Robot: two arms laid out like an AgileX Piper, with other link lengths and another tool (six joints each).
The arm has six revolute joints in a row. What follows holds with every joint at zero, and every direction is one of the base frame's.
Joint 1 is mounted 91 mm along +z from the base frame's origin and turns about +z.
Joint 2 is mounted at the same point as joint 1 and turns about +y.
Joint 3 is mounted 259.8 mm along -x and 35.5 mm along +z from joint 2 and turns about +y.
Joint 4 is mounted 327.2 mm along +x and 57.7 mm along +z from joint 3 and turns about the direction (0.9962, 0, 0.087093).
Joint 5 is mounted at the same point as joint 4 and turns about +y.
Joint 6 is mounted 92.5 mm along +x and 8.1 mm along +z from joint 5 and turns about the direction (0.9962, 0, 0.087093).
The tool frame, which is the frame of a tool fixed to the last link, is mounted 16 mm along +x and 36 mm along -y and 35.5 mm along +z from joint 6; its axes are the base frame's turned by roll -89.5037, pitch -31.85 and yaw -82.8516 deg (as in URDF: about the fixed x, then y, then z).
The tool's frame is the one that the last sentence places.
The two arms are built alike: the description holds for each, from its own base.
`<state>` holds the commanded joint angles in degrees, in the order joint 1, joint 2, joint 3, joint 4, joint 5, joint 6, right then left.
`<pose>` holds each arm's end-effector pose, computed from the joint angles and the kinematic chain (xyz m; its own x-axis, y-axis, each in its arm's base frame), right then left.
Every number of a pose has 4 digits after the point.
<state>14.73 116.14 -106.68 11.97 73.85 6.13 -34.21 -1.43 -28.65 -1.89 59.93 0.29</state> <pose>0.5172 0.1174 0.2022 0.6376 -0.7299 -0.2464 -0.7687 -0.5816 -0.2662 0.0680 -0.0932 0.3186 -0.1944 -0.8846 0.4240 -0.6046 -0.2323 -0.7619</pose>
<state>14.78 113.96 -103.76 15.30 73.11 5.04 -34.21 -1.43 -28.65 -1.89 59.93 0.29</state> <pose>0.5080 0.1221 0.2027 0.6429 -0.7086 -0.2909 -0.7651 -0.5754 -0.2892 0.0680 -0.0932 0.3186 -0.1944 -0.8846 0.4240 -0.6046 -0.2323 -0.7619</pose>
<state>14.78 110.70 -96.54 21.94 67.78 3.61 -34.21 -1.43 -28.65 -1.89 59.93 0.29</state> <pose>0.4947 0.1294 0.1880 0.6280 -0.6859 -0.3677 -0.7769 -0.5246 -0.3483 0.0680 -0.0932 0.3186 -0.1944 -0.8846 0.4240 -0.6046 -0.2323 -0.7619</pose>
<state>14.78 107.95 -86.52 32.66 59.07 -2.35 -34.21 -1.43 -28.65 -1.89 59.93 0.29</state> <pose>0.4802 0.1400 0.1558 0.6217 -0.6363 -0.4568 -0.7804 -0.4526 -0.4315 0.0680 -0.0932 0.3186 -0.1944 -0.8846 0.4240 -0.6046 -0.2323 -0.7619</pose>
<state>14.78 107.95 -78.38 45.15 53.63 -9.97 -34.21 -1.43 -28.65 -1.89 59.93 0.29</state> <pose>0.4652 0.1500 0.1133 0.5882 -0.5804 -0.5632 -0.8065 -0.3700 -0.4610 0.0680 -0.0932 0.3186 -0.1944 -0.8846 0.4240 -0.6046 -0.2323 -0.7619</pose>
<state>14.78 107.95 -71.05 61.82 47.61 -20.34 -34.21 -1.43 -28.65 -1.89 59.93 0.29</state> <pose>0.4536 0.1570 0.0822 0.5456 -0.5302 -0.6490 -0.8282 -0.2228 -0.5142 0.0680 -0.0932 0.3186 -0.1944 -0.8846 0.4240 -0.6046 -0.2323 -0.7619</pose>
